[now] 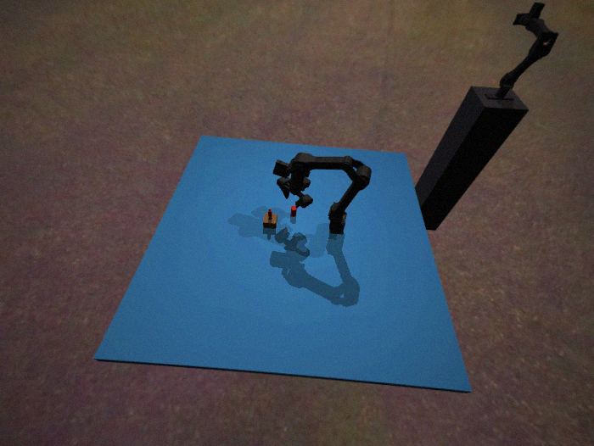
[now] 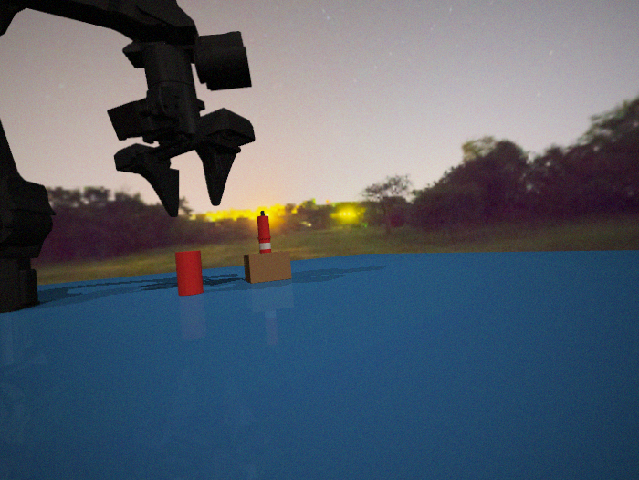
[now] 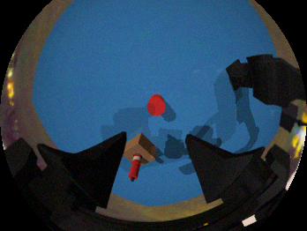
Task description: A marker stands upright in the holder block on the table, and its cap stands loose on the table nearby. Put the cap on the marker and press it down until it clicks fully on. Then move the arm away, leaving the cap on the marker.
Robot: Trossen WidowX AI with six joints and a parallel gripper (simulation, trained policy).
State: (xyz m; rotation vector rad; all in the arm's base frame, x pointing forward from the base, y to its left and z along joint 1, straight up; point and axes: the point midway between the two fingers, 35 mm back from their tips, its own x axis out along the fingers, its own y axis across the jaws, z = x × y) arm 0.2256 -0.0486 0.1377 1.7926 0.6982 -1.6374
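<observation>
Now: gripper tip 8 cm above the red cap, 2 cm to the left of it and 1 cm past it. Also, from my gripper tip: brown holder block 10 cm ahead, 8 cm below, 5 cm to the left; then red marker 10 cm ahead, 5 cm to the left, 2 cm below.
</observation>
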